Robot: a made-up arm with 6 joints. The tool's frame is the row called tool. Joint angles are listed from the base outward. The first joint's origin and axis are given. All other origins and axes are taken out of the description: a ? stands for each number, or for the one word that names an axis. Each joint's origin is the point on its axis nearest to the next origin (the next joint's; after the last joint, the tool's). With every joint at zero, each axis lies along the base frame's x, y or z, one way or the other. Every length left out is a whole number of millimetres.
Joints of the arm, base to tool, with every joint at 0 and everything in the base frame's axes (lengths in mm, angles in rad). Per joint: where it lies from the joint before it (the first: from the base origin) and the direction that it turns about. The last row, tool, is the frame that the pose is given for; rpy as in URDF.
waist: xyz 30 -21 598 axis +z
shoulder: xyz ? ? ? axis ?
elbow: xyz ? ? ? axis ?
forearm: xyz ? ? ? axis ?
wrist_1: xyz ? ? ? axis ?
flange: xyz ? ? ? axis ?
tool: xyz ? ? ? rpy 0 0 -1.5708
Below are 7 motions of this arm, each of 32 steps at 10 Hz.
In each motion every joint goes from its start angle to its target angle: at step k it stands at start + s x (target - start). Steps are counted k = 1, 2, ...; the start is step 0. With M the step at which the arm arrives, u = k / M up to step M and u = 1 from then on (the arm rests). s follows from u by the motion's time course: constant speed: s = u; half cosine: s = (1 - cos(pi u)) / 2; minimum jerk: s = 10 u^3 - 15 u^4 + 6 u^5.
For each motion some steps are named. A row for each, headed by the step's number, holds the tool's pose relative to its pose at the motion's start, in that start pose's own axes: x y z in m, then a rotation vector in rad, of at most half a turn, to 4 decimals.
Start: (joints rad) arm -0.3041 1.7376 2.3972 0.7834 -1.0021 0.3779
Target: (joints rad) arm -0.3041 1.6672 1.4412 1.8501 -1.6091 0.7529
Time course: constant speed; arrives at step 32
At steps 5, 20, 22, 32:
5: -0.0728 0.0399 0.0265 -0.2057 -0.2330 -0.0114
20: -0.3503 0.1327 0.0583 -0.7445 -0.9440 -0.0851
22: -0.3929 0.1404 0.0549 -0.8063 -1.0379 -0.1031
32: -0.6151 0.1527 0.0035 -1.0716 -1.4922 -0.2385

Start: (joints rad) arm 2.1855 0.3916 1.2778 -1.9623 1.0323 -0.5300
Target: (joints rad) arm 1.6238 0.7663 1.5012 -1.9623 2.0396 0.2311
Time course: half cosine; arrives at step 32
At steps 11, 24, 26, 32:
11: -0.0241 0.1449 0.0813 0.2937 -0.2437 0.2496
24: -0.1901 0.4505 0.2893 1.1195 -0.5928 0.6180
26: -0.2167 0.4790 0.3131 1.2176 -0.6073 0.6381
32: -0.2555 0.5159 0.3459 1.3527 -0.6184 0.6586

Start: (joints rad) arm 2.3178 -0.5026 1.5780 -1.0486 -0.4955 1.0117
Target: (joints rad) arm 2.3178 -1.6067 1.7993 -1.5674 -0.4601 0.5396
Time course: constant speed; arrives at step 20
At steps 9, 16, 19, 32:
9: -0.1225 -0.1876 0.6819 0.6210 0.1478 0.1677
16: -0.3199 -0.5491 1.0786 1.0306 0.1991 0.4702
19: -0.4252 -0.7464 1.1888 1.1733 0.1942 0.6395
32: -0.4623 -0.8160 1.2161 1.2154 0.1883 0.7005

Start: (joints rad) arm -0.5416 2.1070 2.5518 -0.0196 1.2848 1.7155
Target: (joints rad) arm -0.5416 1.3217 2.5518 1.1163 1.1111 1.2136
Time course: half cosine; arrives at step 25
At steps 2, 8, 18, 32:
2: -0.0008 0.0184 0.0006 0.0156 0.0030 -0.0119
8: 0.0166 0.2684 0.0121 0.2311 0.0170 -0.1621
18: 0.2886 0.8418 0.0735 0.7521 -0.1937 -0.4183
32: 0.4181 0.9710 0.0996 0.8685 -0.3254 -0.4495

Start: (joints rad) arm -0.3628 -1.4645 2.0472 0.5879 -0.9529 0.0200
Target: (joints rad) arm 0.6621 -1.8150 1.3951 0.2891 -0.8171 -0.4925
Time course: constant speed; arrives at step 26
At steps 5, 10, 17, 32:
5: 0.2010 0.0927 -0.1075 -0.1191 0.1956 -0.0854
10: 0.4052 0.1388 -0.2465 -0.2240 0.4034 -0.1844
17: 0.6741 0.1181 -0.4820 -0.3428 0.7110 -0.3469
32: 0.9456 -0.0531 -0.8206 -0.4384 1.1270 -0.5978

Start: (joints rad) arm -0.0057 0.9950 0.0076 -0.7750 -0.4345 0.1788
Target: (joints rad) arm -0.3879 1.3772 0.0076 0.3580 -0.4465 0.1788
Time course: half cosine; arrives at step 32
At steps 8, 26, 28, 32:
8: 0.0683 0.0016 0.0210 -0.0439 -0.0826 -0.0966
26: 0.3594 0.0495 0.0508 -0.3999 -0.5393 -0.4404
28: 0.3731 0.0556 0.0479 -0.4248 -0.5686 -0.4505
32: 0.3840 0.0609 0.0451 -0.4454 -0.5931 -0.4579

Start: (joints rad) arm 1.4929 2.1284 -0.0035 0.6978 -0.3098 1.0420
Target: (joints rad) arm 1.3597 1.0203 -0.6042 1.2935 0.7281 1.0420
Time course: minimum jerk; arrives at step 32
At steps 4, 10, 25, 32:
4: 0.0048 -0.0120 -0.0022 0.0063 -0.0061 -0.0237
10: 0.0427 -0.1357 -0.0248 0.0705 -0.0729 -0.2617
25: -0.0284 -0.6451 -0.1022 0.3549 -0.5113 -1.2216
32: -0.0525 -0.6842 -0.1044 0.3824 -0.5684 -1.3001

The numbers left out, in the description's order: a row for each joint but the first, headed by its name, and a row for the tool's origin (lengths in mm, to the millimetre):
shoulder: xyz 25 16 0, axis +y
elbow: xyz 28 0 554, axis -y
forearm: xyz 762 0 -27, axis -x
wrist_1: xyz 0 -246 11, axis -y
flange: xyz -3 0 -5, axis -x
tool: xyz 0 15 9

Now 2 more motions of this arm.
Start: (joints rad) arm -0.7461 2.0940 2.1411 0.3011 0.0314 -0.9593
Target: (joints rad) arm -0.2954 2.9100 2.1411 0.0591 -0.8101 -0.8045
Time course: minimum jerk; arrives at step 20
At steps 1, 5, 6, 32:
1: 0.0002 -0.0001 -0.0013 -0.0016 0.0001 -0.0010
5: 0.0213 -0.0193 -0.1184 -0.1461 0.0085 -0.0859
6: 0.0335 -0.0358 -0.1850 -0.2314 0.0089 -0.1346
32: 0.2626 -0.5956 -0.8496 -1.4354 -0.2911 -0.8017

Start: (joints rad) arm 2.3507 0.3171 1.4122 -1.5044 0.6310 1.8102
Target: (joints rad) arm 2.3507 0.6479 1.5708 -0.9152 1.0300 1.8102
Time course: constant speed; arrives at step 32
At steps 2, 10, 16, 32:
2: 0.0022 0.0035 -0.0209 0.0074 -0.0359 -0.0265
10: 0.0136 0.0153 -0.1016 0.0471 -0.1757 -0.1307
16: 0.0244 0.0215 -0.1587 0.0874 -0.2760 -0.2062
32: 0.0591 0.0275 -0.2953 0.2388 -0.5194 -0.3926

